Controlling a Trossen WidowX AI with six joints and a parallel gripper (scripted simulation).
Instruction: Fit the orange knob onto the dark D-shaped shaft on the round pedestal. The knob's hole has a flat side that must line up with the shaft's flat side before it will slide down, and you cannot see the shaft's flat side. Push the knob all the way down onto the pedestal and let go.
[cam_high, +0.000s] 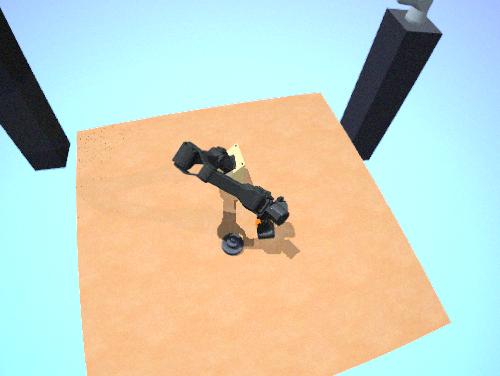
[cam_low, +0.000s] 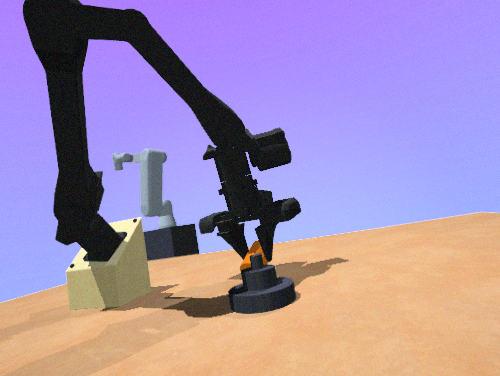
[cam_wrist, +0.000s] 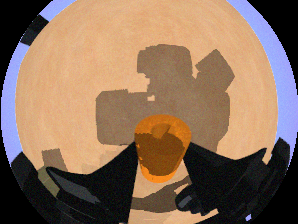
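Right now my gripper tip is 14 cm to the left of the dark round pedestal and 6 cm short of it. Round my gripper tip: orange knob 1 cm to the right, 1 cm above.
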